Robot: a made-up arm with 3 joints. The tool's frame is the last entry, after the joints.
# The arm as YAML. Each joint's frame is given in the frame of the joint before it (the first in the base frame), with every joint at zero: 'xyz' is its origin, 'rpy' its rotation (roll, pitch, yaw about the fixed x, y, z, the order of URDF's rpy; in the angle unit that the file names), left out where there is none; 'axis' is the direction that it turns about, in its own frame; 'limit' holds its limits. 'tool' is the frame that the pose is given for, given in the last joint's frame.
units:
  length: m
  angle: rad
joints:
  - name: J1
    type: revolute
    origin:
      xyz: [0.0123, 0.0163, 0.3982]
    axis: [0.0, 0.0, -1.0]
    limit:
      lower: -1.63
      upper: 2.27
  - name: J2
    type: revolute
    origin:
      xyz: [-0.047, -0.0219, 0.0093]
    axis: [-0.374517, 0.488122, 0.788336]
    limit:
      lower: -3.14
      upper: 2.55
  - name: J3
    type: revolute
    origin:
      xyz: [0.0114, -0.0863, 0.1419]
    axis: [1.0, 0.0, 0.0]
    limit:
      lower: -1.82
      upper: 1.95
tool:
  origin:
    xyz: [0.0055, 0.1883, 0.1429]
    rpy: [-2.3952, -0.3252, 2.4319]
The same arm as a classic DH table. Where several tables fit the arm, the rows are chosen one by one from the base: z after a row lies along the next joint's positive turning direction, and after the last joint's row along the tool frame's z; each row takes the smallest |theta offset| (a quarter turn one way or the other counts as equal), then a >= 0, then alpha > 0; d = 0 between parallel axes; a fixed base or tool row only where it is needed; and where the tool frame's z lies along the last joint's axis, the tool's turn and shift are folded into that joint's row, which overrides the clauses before.
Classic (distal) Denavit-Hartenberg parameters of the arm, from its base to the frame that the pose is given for. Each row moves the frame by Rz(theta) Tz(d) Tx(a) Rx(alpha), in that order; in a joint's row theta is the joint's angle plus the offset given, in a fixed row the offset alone. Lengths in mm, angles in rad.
base (fixed): d 0  theta offset 0.9244  a 20.4  alpha 3.1416
J1: d -393.1  theta offset 0.2699  a -50.6  alpha 2.4789
J2: d 99.4  theta offset 1.0268  a -148.1  alpha 1.9547
J3: d -121.8  theta offset 0.0743  a 101  alpha 2.24
tool (fixed): d -272.5  theta offset -1.1592  a 0  alpha 0
Joint limits (rad, base to tool): -1.63..2.27 -3.14..2.55 -1.82..1.95

